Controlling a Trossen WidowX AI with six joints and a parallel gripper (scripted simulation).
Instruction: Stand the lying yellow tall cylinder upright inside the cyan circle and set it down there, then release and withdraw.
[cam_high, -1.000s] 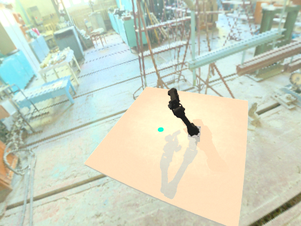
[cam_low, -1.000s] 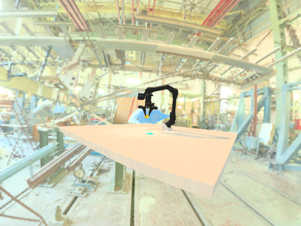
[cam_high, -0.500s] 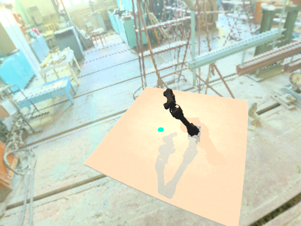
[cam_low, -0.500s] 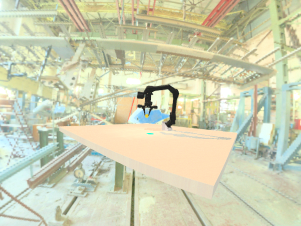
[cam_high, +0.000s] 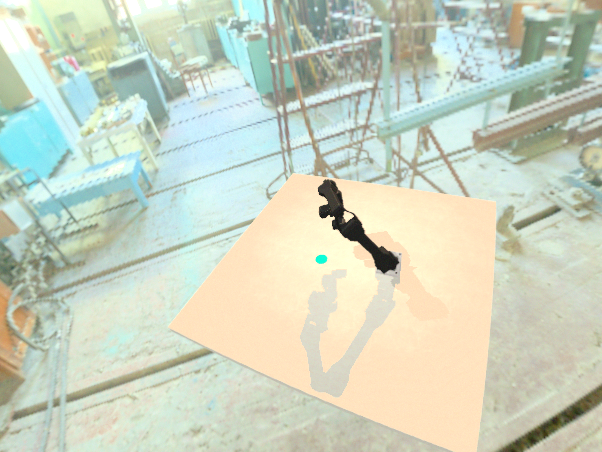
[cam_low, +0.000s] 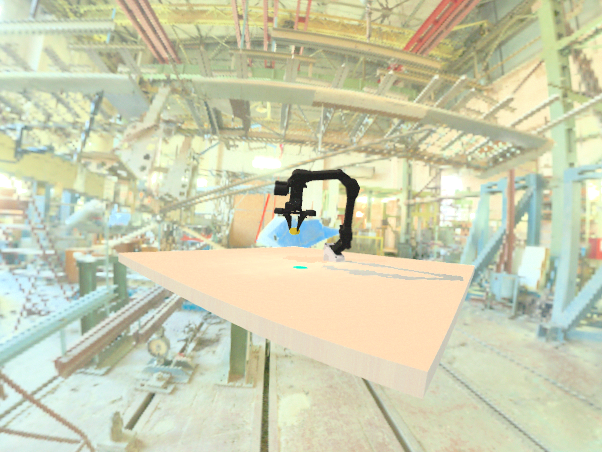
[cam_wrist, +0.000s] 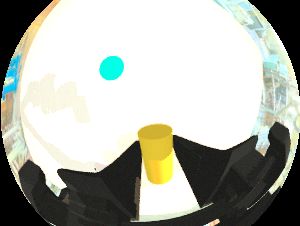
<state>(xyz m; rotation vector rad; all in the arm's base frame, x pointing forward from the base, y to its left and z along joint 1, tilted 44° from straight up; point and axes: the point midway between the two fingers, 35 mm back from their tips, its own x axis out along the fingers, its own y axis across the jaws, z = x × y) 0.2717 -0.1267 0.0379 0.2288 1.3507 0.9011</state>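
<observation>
Right now my gripper tip is 7 cm short of the cyan circle, 11 cm to the right of it and 15 cm above it. From my gripper tip the other things lie so: yellow tall cylinder: 2 cm behind, 1 cm to the right.
</observation>
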